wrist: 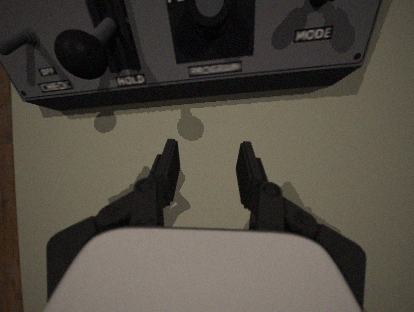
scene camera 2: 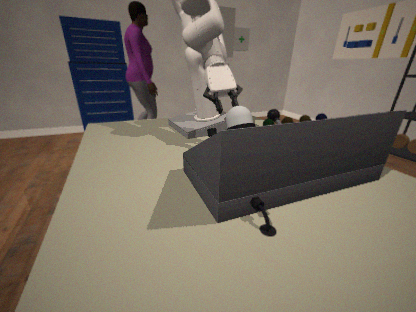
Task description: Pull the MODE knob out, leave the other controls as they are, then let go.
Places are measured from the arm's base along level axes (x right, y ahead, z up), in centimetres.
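Pixels of known places: gripper, fingertip midpoint: (wrist: 208,154) (scene camera 2: 228,110); arm's base, link origin: (scene camera 2: 207,117).
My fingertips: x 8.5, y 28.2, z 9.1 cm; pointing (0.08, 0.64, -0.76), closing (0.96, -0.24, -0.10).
Note:
Ahead of a thing's pixels: the offset from my fingertips to its middle. "spot": to the spot under its first point.
The grey control panel (scene camera 2: 300,155) (wrist: 155,75) stands on the table. In the wrist view the MODE label @(dx +14.8, dy +11.6, dz -6.8 cm) (wrist: 313,34) is at the upper right, and a bit of the black MODE knob @(spot: dx +14.9, dy +13.6, dz -4.8 cm) (wrist: 320,2) shows above it, cut off by the top edge. In the scene view a small black knob @(dx +15.0, dy +12.9, dz -1.9 cm) (scene camera 2: 212,132), apparently the same one, sticks out at the panel's left end. How far out it stands cannot be told. My gripper (scene camera 2: 228,108) (wrist: 208,154) is part open and empty. In the wrist view its fingertips show below the panel's near edge, left of the MODE label.
The PROGRAM dial @(dx +3.3, dy +15.7, dz -3.5 cm) (wrist: 209,9), a black ball handle @(spot: dx -8.6, dy +10.4, dz +1.2 cm) (wrist: 81,54) and a grey lever @(dx -20.6, dy +18.5, dz -3.1 cm) (wrist: 17,43) lie left of MODE. A white dome @(spot: dx +19.6, dy +29.4, dz +6.4 cm) (scene camera 2: 240,116) rises from the panel. A black cable @(spot: dx +17.4, dy +36.8, dz -12.0 cm) (scene camera 2: 266,216) leaves its back. A person (scene camera 2: 140,55) stands beyond the table.

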